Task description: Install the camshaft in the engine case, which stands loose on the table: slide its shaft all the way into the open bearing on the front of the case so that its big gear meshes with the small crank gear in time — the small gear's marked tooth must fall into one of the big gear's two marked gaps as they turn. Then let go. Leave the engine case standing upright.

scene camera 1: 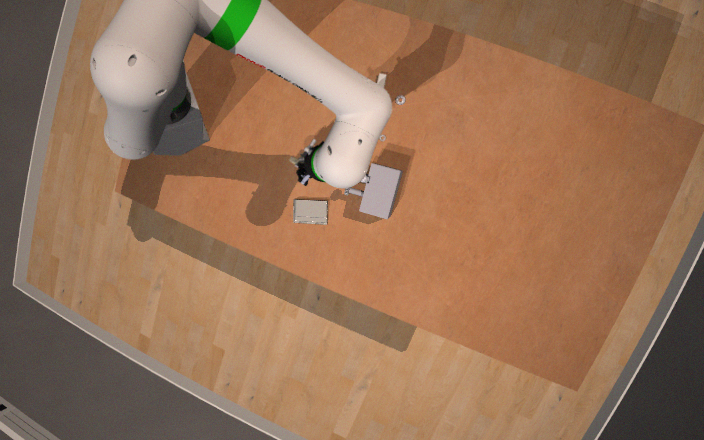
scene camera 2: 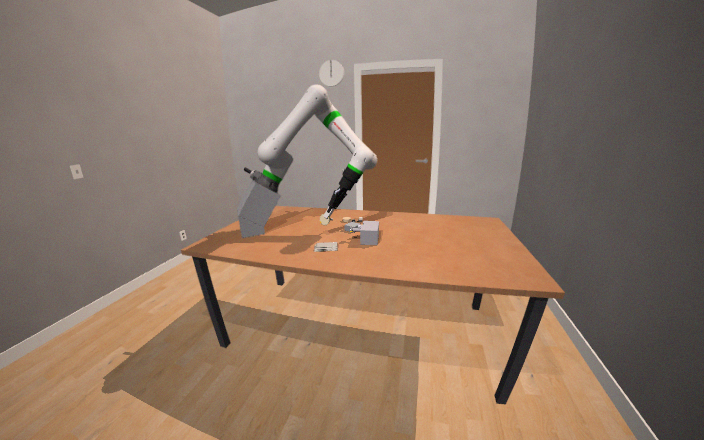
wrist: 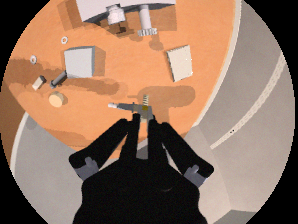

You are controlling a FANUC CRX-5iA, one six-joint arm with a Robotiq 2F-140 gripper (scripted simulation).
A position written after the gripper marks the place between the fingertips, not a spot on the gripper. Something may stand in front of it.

In view: the gripper (wrist: 144, 110), a flat grey plate (scene camera 1: 304, 211) and a grey engine case (scene camera 1: 382, 183).
